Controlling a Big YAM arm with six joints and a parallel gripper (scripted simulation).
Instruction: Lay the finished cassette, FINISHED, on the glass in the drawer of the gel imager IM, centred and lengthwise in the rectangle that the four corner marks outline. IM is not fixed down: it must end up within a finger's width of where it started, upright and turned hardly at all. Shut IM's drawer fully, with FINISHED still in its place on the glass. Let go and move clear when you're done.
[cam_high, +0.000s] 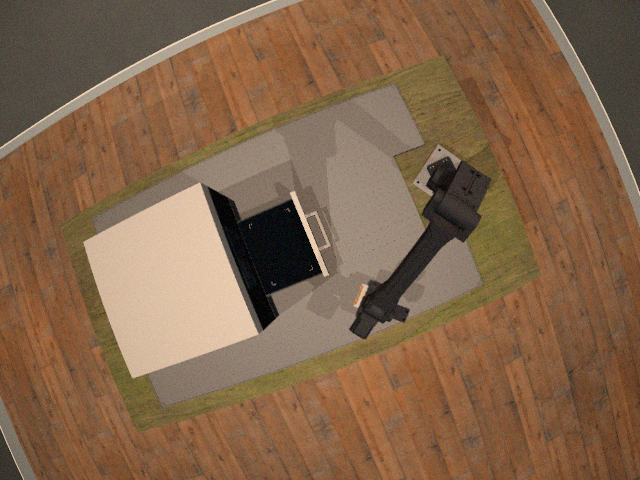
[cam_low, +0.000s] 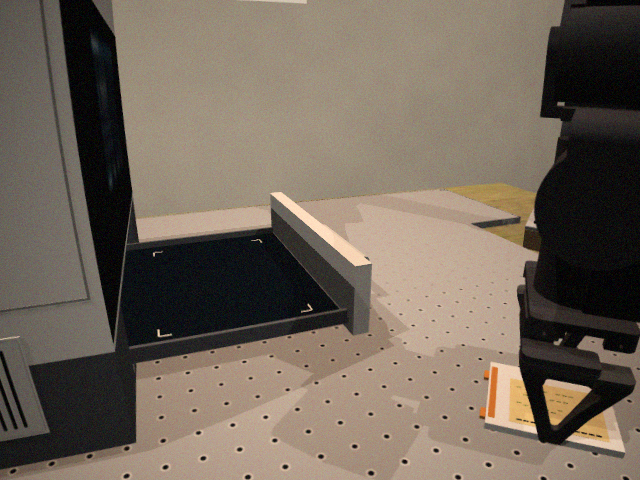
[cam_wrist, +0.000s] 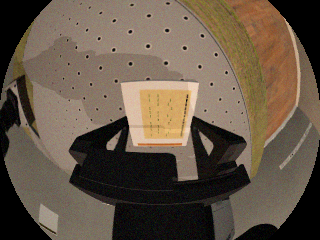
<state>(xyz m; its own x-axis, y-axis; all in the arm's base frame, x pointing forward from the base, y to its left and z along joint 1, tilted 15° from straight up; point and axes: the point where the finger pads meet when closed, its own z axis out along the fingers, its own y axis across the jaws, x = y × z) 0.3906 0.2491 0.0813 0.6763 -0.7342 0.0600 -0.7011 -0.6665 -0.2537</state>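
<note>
Now: hand 28 cm to the left of the imager drawer, 20 cm short of it and 3 cm below it. From my hand the other things lie so: cassette: 1 cm below, 1 cm ahead.
</note>
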